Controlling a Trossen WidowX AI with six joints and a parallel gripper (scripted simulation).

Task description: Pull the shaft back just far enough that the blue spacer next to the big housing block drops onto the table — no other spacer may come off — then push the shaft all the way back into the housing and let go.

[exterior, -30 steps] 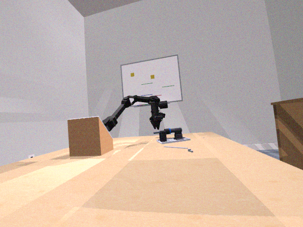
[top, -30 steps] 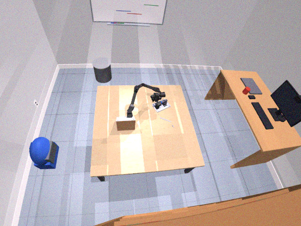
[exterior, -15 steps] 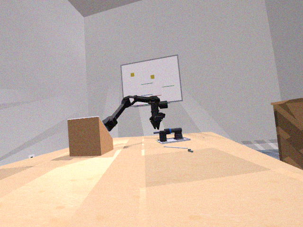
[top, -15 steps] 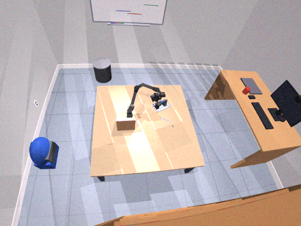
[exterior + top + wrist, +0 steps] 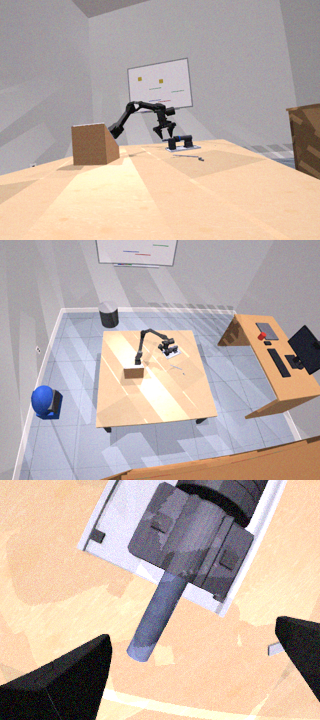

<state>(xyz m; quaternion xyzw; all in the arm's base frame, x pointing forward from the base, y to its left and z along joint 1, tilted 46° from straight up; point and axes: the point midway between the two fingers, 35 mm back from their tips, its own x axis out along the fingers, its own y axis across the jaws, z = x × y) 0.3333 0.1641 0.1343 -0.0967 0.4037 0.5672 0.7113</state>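
The dark shaft is 5 cm ahead of my gripper tip, 5 cm to the left of it and 1 cm below it. From my gripper tip the other things lie so: small piece 23 cm ahead, 25 cm to the right, 9 cm below; blue spacer 8 cm ahead, 7 cm to the left, 1 cm below.
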